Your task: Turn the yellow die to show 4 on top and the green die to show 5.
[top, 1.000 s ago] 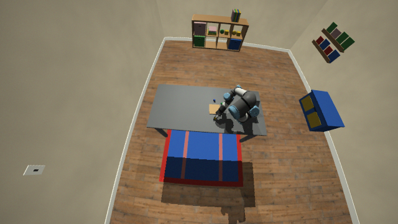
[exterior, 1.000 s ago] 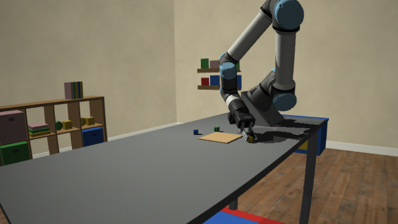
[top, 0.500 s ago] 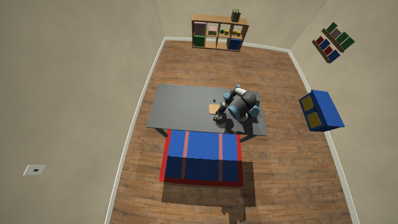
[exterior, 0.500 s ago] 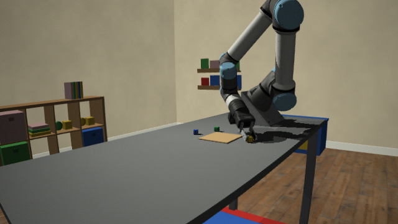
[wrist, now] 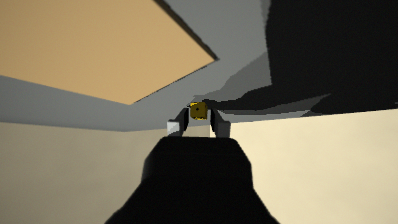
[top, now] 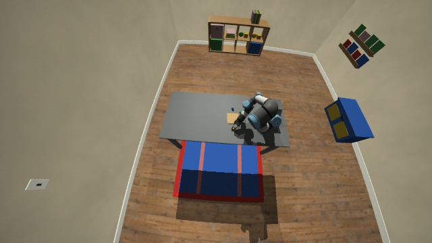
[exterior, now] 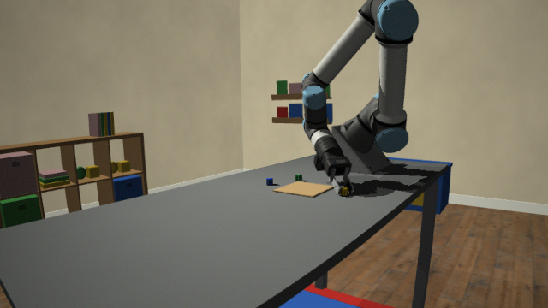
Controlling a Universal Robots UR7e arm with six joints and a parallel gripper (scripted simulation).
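Now: hand 10 mm above the yellow die. From my hand the other things lie so: tan mat 130 mm to the right, 20 mm below; blue die 270 mm to the right, 10 mm below, 10 mm behind; green die 210 mm to the right, 100 mm behind, 10 mm below.
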